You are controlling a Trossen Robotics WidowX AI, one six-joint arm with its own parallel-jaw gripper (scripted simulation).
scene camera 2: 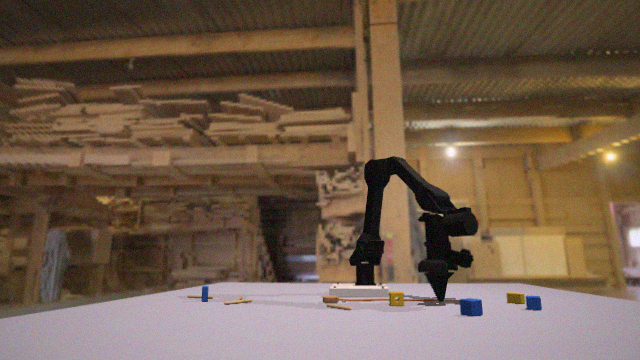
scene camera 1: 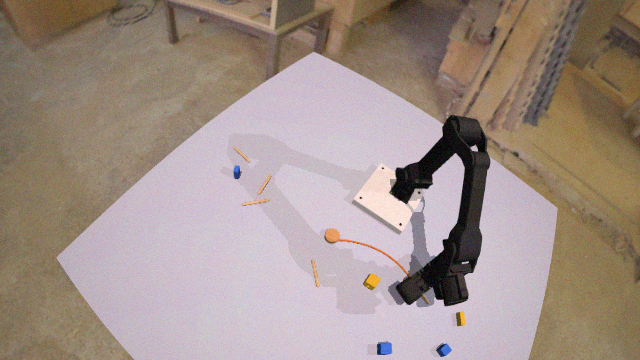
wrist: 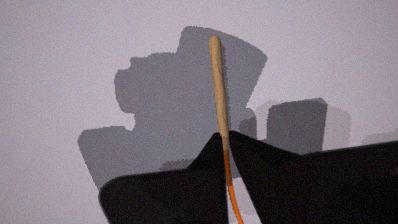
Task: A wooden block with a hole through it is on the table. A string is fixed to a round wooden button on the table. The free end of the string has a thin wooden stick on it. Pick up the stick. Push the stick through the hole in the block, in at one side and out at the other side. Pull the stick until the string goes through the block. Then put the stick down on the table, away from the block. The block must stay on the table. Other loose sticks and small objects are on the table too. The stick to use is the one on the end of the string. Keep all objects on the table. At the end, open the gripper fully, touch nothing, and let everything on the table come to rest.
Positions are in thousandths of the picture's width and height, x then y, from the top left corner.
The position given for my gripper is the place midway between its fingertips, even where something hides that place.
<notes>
I see my gripper (scene camera 2: 690, 838).
My gripper also shows in scene camera 1 (scene camera 1: 651, 793) and in the wrist view (wrist: 564, 614).
</notes>
